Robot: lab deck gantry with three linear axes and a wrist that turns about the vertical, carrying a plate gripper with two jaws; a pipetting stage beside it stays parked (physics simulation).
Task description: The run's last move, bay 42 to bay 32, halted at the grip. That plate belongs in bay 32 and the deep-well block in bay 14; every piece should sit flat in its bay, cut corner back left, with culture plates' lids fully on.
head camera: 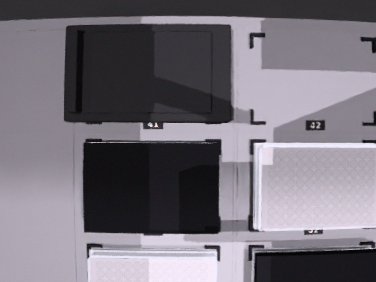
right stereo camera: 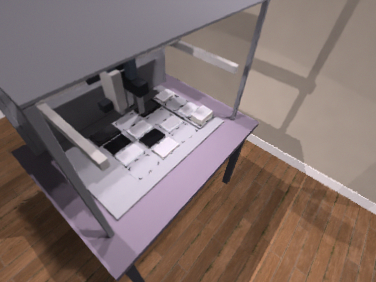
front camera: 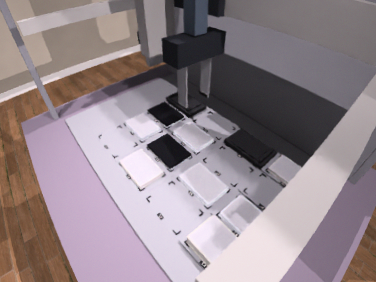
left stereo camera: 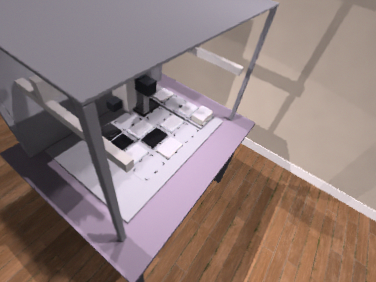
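Seen in the pictures: gripper, fingertip midpoint: (right stereo camera: 136,109) (front camera: 194,99) (left stereo camera: 140,108); robot's base, link origin: (right stereo camera: 140,178) (front camera: 99,136) (left stereo camera: 147,179).
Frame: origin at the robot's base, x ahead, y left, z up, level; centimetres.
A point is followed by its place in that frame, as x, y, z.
Note:
The plate (front camera: 192,136) {23.3, 25.0, 1.4} (head camera: 320,190) {22.6, 25.5, 1.4} (right stereo camera: 140,128) {22.9, 25.3, 1.4} lies in bay 32, pale with a well pattern and a double rim along its left edge; it looks flat within the corner marks I can see. Whether its lid is fully down is too fine to tell. Bay 42 behind it holds no plate; its label (head camera: 315,125) {22.8, 31.8, 0.0} shows. My gripper (front camera: 194,101) {22.8, 25.7, 16.0} (right stereo camera: 140,111) {22.8, 25.7, 16.0} is open and empty, raised above bay 32, jaws apart; its jaws do not show in the head view. The deep-well block (front camera: 212,240) {53.7, 3.8, 5.6} (left stereo camera: 202,115) {53.5, 3.0, 5.6} (right stereo camera: 202,114) {54.5, 3.0, 5.6}, tall and white, stands upright at bay 14.
Dark trays sit in bay 41 (head camera: 140,75) {5.6, 36.0, 2.4} and bay 43 (front camera: 250,146) {40.0, 35.7, 2.4}. Black plates (front camera: 165,114) {7.4, 25.1, 1.7} (front camera: 169,150) {23.5, 14.9, 1.6} and white plates (front camera: 142,126) {7.3, 14.6, 1.4} (front camera: 203,183) {39.7, 14.6, 1.4} (front camera: 241,212) {53.1, 15.1, 2.9} stand near. A pale beam (front camera: 300,195) {61.7, -0.4, 40.0} crosses the front view. The pipetting stage (right stereo camera: 114,90) hangs beside my gripper.

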